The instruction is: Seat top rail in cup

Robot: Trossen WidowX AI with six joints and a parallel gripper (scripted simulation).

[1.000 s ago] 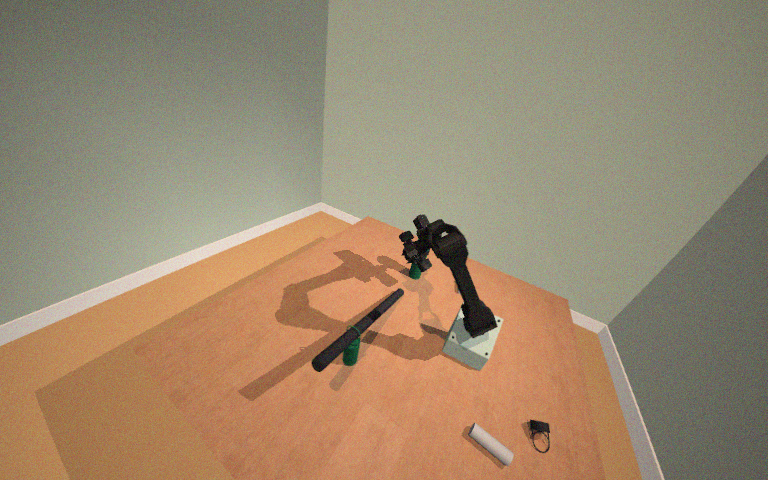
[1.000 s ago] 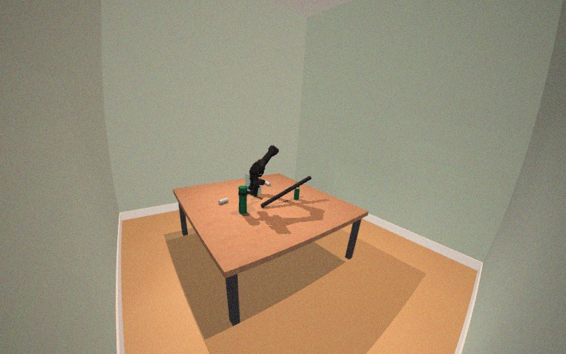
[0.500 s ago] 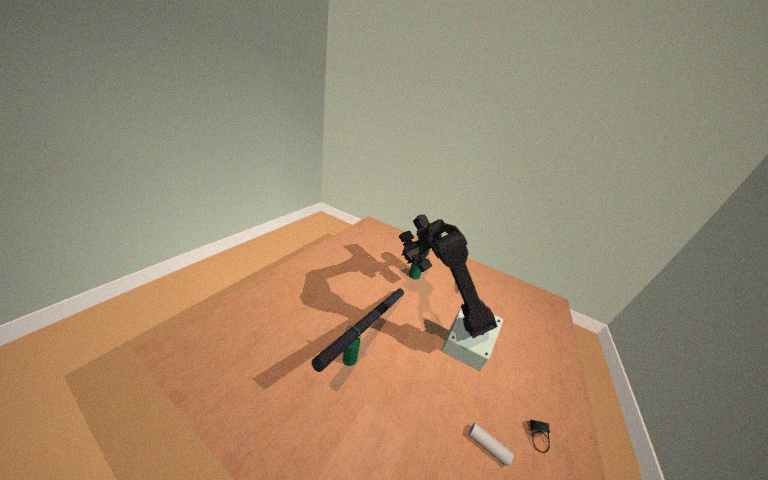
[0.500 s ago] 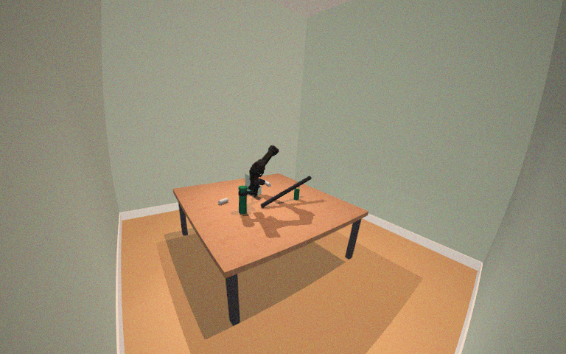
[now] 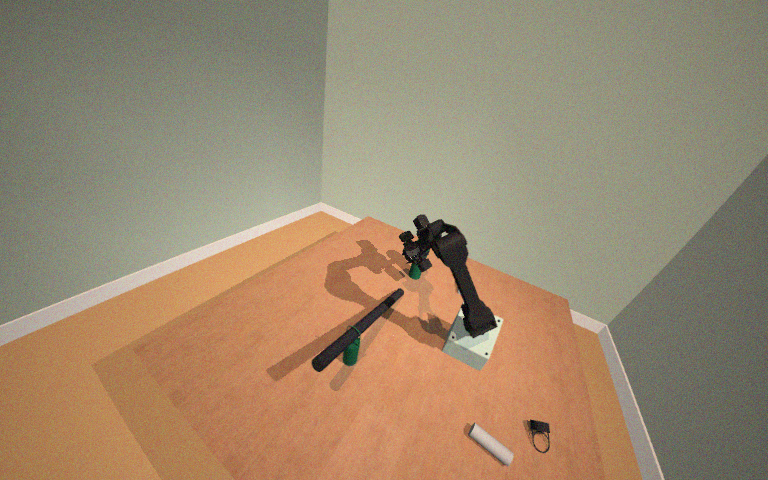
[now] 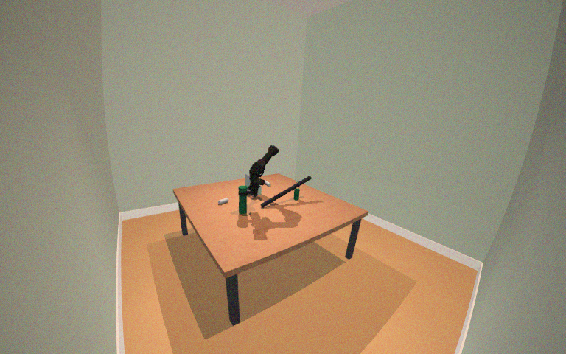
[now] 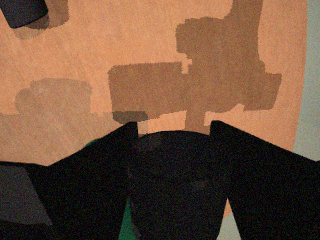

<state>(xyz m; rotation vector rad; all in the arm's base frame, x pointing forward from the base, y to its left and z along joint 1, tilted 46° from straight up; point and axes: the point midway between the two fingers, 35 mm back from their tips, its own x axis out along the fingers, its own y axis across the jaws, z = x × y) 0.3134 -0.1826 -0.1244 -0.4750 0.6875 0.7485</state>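
Right now the dark rail-end cup is 30 mm behind my gripper tip, 20 mm to the right of it and 30 mm above it. Also, from my gripper tip: small green post: 10 mm ahead, 460 mm to the left, 20 mm below.
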